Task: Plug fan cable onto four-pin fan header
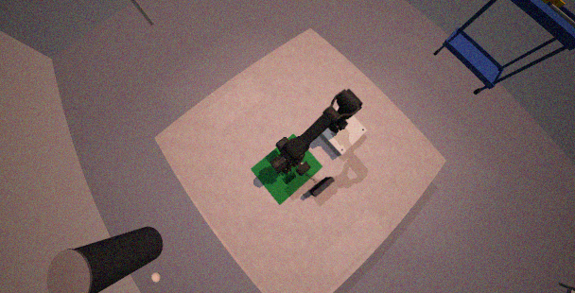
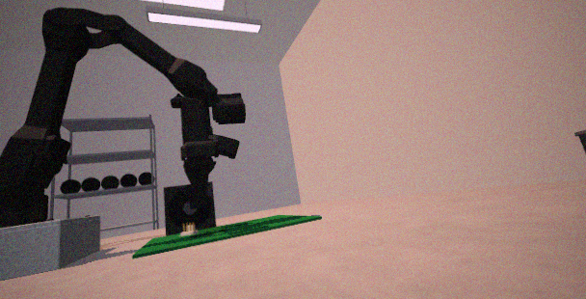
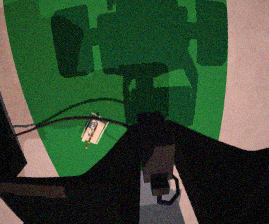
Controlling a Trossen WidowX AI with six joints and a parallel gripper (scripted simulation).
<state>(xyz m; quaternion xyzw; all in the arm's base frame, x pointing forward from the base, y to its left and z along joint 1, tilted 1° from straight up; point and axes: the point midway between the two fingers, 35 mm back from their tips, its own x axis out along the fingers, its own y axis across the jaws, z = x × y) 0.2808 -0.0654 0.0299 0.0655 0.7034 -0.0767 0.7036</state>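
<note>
My gripper tip is now 8 cm above the green board, 5 cm short of it and 1 cm to the right of it. Round my gripper tip: black fan: 19 cm to the left, 1 cm below, 1 cm ahead; dark plug: 1 cm behind, 1 cm above.
</note>
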